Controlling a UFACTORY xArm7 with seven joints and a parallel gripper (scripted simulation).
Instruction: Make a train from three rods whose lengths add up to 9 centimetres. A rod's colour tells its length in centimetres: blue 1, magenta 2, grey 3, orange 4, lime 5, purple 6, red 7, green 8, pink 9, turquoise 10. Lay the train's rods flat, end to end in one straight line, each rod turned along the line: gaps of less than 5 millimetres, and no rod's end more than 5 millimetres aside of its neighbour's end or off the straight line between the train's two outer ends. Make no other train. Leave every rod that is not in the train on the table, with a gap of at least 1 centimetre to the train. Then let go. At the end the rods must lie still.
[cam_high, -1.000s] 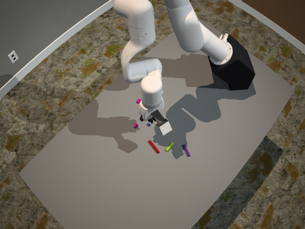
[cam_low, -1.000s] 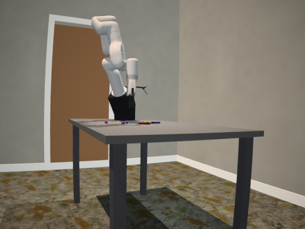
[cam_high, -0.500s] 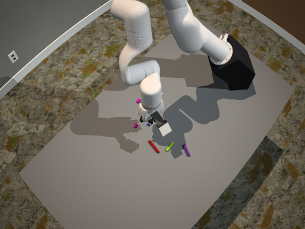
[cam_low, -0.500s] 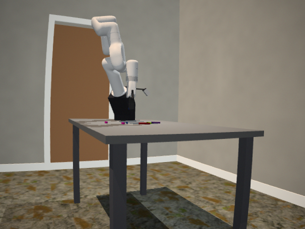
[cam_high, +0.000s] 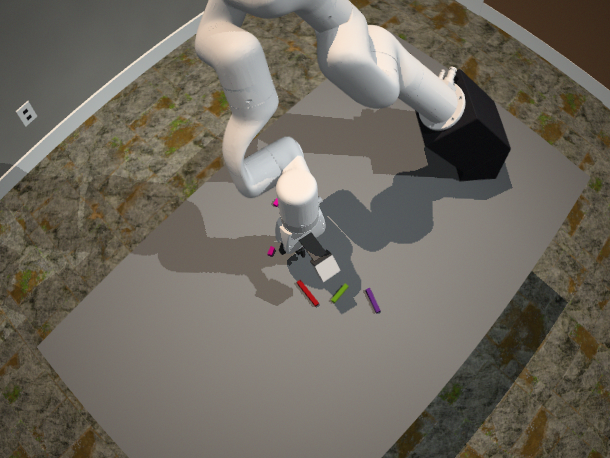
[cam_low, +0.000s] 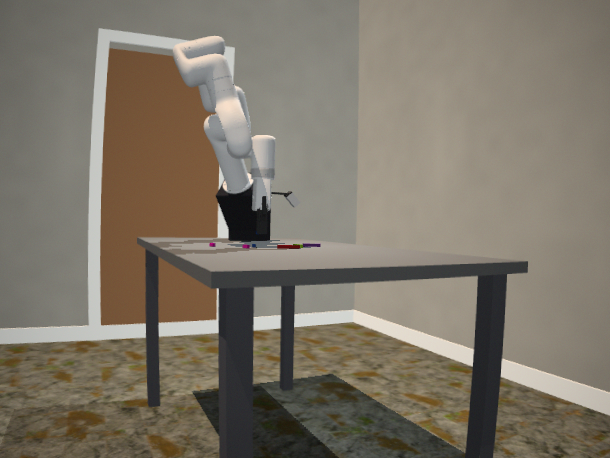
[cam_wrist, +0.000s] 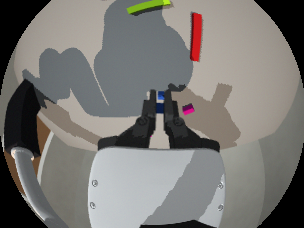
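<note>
The blue rod lies 6 cm below my hand, 2 cm to the right of it and 1 cm behind it. The rest, counted from my hand: lime rod: 11 cm to the left, 6 cm below, 4 cm ahead; purple rod: 19 cm to the left, 6 cm below, 3 cm ahead; red rod: 8 cm ahead, 6 cm below, 5 cm to the left.
</note>
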